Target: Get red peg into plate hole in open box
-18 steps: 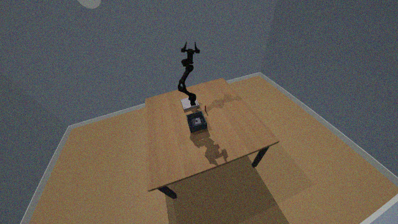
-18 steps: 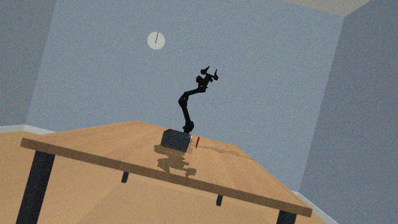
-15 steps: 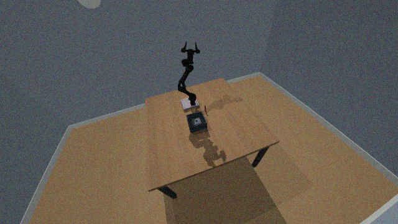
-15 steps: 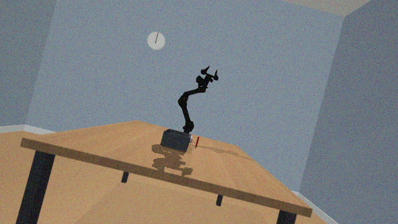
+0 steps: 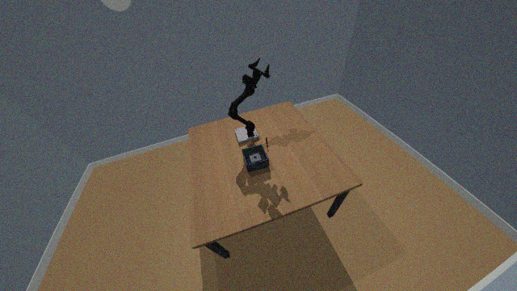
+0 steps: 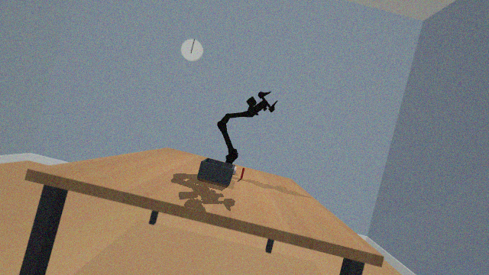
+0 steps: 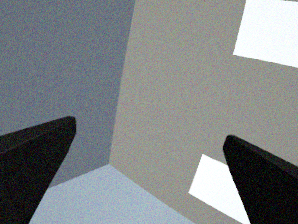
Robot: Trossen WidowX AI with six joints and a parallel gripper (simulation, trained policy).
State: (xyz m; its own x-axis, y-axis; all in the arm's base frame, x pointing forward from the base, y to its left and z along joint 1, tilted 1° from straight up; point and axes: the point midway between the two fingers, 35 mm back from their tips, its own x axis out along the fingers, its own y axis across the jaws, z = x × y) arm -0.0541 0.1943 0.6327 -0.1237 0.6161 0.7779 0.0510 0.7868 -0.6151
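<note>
Right now my gripper tip is 64 cm above the red peg, 22 cm short of it and 10 cm to the left of it. The rest, counted from my gripper tip: dark box (66 cm below, 39 cm ahead, 27 cm to the right).
</note>
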